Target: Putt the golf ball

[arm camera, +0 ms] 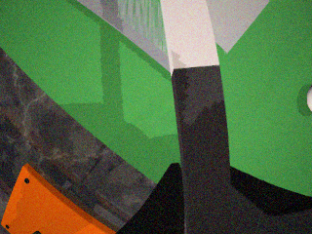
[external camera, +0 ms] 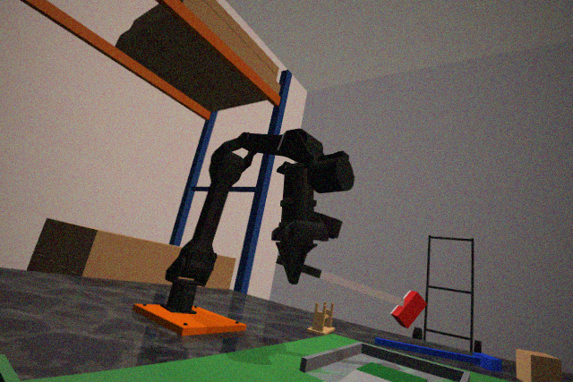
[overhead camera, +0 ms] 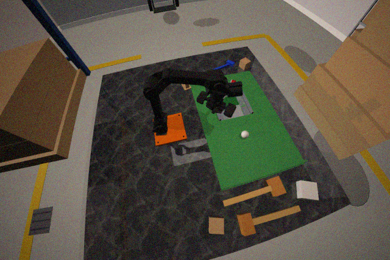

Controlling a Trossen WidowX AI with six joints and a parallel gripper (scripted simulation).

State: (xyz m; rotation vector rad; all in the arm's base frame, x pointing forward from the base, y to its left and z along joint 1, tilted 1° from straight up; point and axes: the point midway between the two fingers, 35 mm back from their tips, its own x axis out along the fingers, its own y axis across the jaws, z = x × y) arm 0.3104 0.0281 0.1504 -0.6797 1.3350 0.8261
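Right now the red putter is 6 cm ahead of my gripper tip, 10 cm to the left of it and 1 cm above it. The rest, counted from my gripper tip: green mat: 17 cm ahead, 3 cm to the left, 13 cm below; then white golf ball: 16 cm ahead, 10 cm to the right, 11 cm below; then tan stand: 17 cm behind, 33 cm to the left, 9 cm below.
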